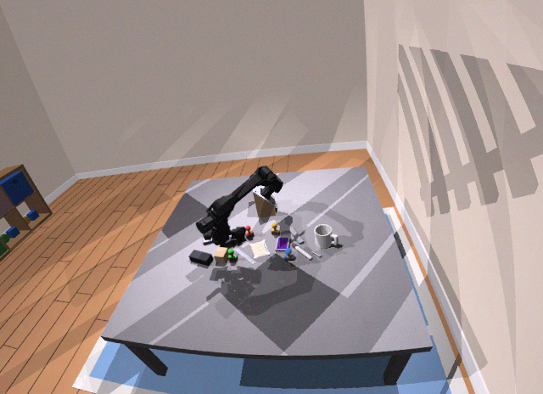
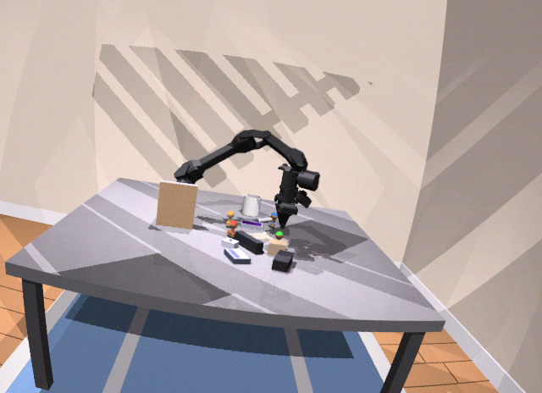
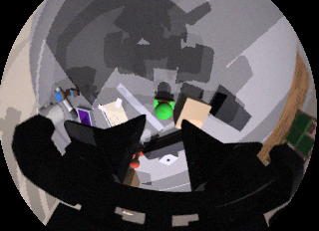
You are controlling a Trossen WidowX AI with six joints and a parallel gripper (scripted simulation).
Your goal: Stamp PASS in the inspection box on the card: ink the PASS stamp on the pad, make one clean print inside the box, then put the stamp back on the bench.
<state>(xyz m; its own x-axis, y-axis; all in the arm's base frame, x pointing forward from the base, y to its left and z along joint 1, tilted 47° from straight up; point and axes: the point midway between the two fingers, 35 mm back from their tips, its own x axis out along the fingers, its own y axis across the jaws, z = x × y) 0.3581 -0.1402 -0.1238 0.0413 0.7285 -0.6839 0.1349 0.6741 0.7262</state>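
Now: the green-knobbed stamp 70 mm below my gripper tip. Also, from my gripper tip: tan block: 60 mm below, 50 mm to the right, 20 mm behind; long black block: 110 mm behind, 70 mm below, 10 mm to the right; cream card: 130 mm to the left, 90 mm below, 50 mm behind.
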